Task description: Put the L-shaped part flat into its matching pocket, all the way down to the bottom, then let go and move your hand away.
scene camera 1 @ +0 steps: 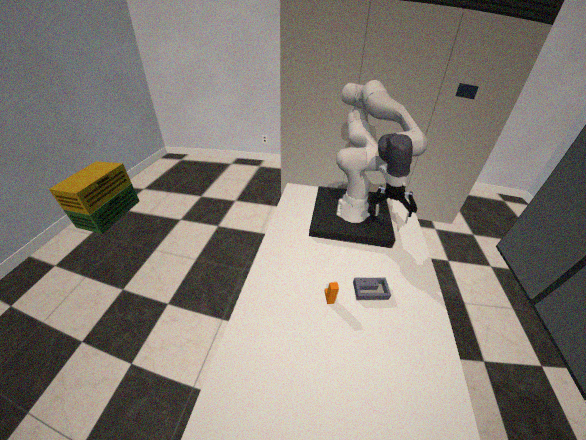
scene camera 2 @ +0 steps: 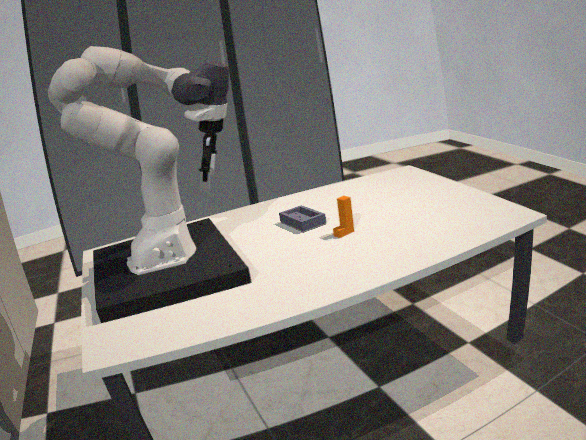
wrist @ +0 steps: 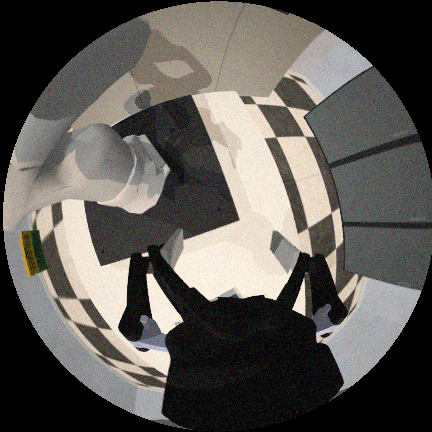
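The orange L-shaped part [scene camera 1: 332, 293] [scene camera 2: 346, 216] stands upright on the white table, its long arm pointing up and its short foot on the table top. A dark grey-blue tray [scene camera 1: 372, 297] [scene camera 2: 313, 223] with a recessed pocket lies flat beside it, a short gap apart. My gripper [scene camera 1: 393, 215] [scene camera 2: 205, 179] [wrist: 227, 239] is open and empty, pointing down high above the table near the robot's base, well away from the part and tray. Neither the part nor the tray can be made out in the wrist view.
The robot stands on a black base plate [scene camera 1: 325, 228] [scene camera 2: 215, 265] [wrist: 210, 215] at one end of the white table [scene camera 1: 325, 375] [scene camera 2: 415, 235]. A yellow and green box stack [scene camera 1: 95, 187] [wrist: 30, 253] is off to the side. Dark grey cabinets [scene camera 2: 285, 100] [wrist: 385, 190] stand beyond the table's side.
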